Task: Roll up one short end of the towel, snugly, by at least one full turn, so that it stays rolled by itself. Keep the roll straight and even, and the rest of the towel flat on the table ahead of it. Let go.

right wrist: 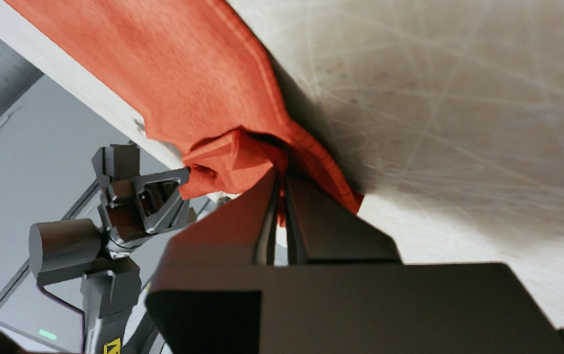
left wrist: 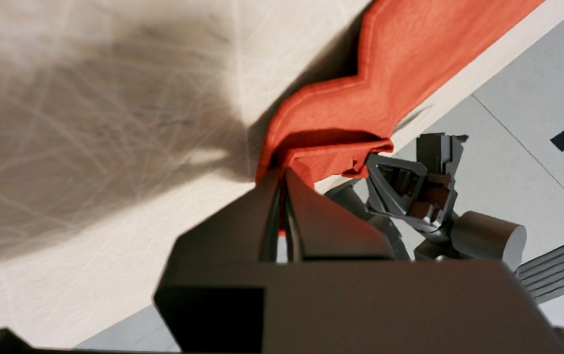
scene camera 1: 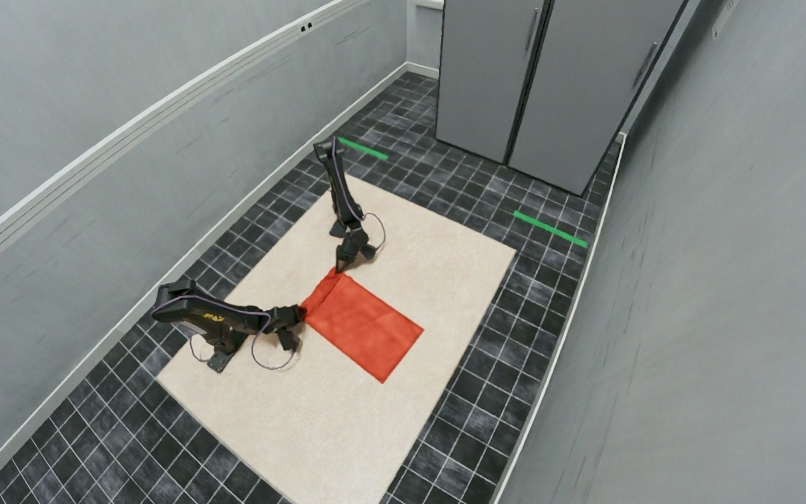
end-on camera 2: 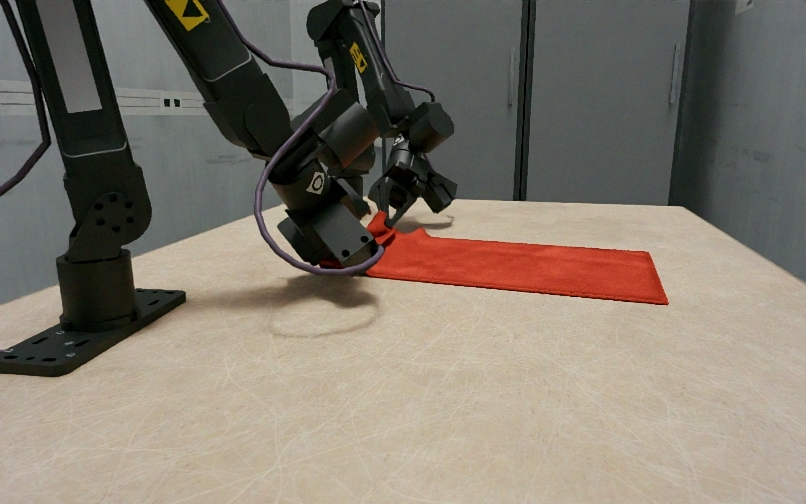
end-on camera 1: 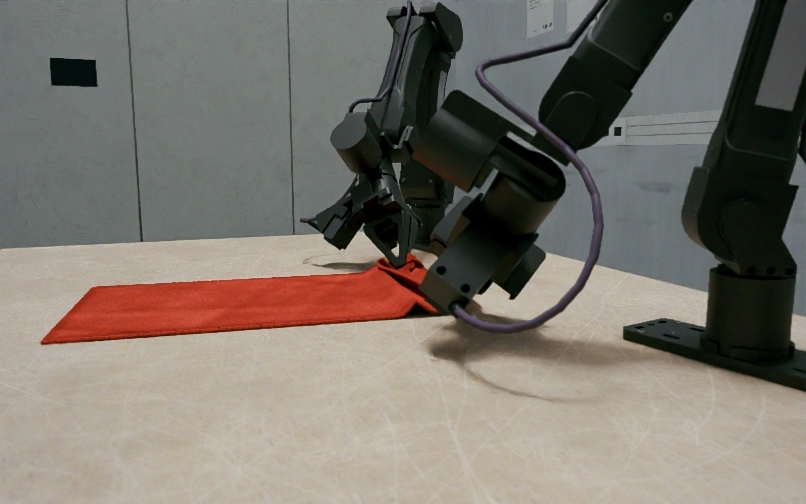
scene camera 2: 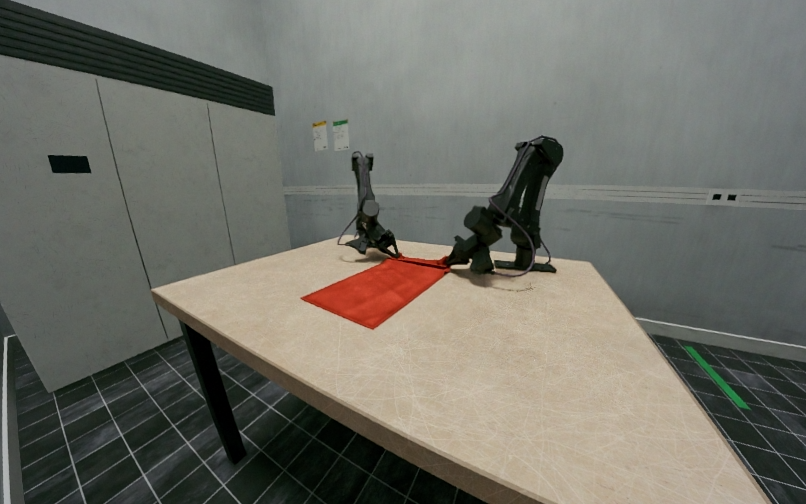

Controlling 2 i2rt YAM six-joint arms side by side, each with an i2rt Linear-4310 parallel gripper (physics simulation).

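The red towel [scene camera 1: 368, 326] [scene camera 2: 368, 297] [end-on camera 1: 237, 303] [end-on camera 2: 523, 267] lies flat along most of its length. Its short end by the arms is folded up into a narrow, creased band [left wrist: 325, 155] [right wrist: 250, 155], with a small buckle in the cloth beside it. My left gripper [scene camera 1: 338, 271] [scene camera 2: 448, 262] [end-on camera 2: 389, 224] [left wrist: 281, 176] is shut on one corner of the folded end. My right gripper [scene camera 1: 303, 313] [scene camera 2: 397, 255] [end-on camera 1: 399, 263] [right wrist: 281, 177] is shut on the other corner. Both are low over the table. The near gripper's body hides its fingertips in each end-on view.
The pale table [scene camera 1: 451, 249] [scene camera 2: 534, 368] [end-on camera 1: 237, 416] [end-on camera 2: 416, 386] carries both arms on the folded-end side of the towel. The forearms and looped cables hang low beside the grippers. A grey cabinet [scene camera 1: 481, 77] stands beyond the table.
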